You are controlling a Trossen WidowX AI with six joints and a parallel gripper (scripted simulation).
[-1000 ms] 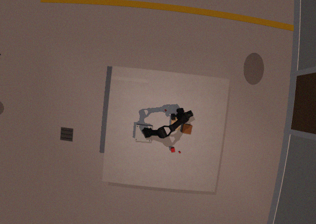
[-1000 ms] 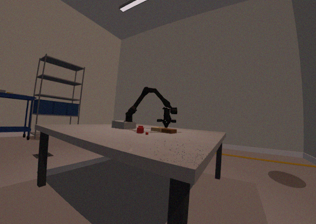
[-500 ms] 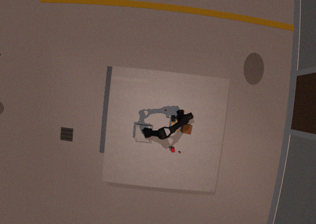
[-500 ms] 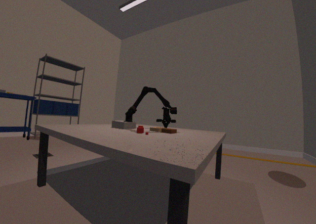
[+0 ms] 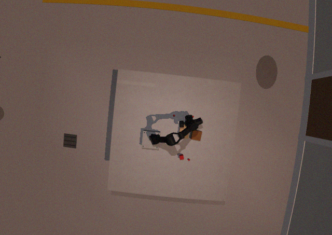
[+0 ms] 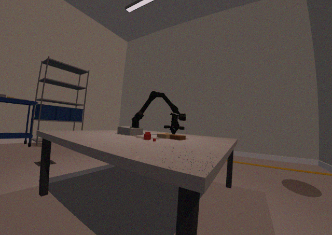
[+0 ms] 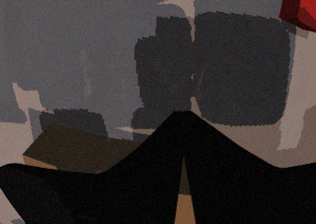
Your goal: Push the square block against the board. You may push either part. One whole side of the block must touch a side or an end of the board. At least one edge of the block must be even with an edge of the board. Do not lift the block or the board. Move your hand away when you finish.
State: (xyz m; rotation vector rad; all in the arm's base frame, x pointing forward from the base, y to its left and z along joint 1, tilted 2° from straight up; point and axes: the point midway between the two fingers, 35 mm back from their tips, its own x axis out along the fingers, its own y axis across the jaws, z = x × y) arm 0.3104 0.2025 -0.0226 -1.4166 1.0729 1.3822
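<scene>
Now: the board 2 cm behind my gripper tip, 9 cm to the right of it and 1 cm above it. From my gripper tip the other things lie so: square block (11 cm ahead, 11 cm to the right, 1 cm above).
</scene>
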